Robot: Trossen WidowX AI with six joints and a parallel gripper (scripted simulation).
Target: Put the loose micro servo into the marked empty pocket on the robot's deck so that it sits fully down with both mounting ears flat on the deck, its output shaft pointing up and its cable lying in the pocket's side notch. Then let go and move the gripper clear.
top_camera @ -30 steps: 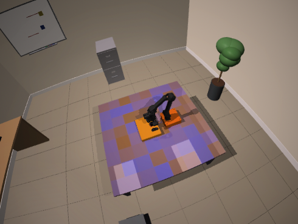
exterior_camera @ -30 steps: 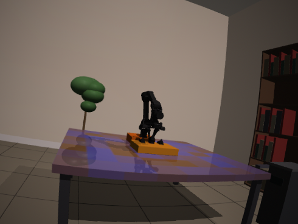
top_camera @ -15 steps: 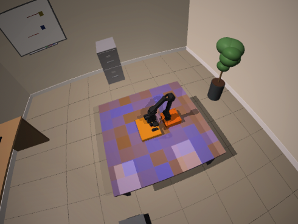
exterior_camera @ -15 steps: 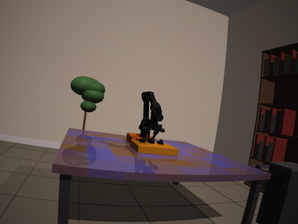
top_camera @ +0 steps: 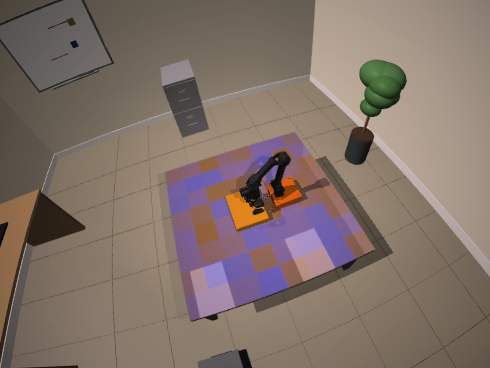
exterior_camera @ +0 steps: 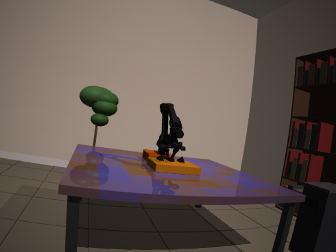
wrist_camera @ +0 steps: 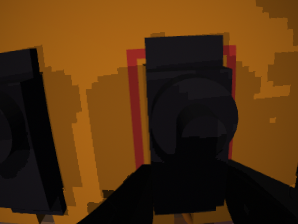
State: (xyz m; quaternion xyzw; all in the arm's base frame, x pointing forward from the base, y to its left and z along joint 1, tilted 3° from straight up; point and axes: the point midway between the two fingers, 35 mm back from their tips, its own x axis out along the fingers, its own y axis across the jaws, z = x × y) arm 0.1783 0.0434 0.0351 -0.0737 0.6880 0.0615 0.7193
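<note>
My gripper tip is 120 mm short of the orange deck, 30 mm above it and 20 mm to the right of it.
</note>
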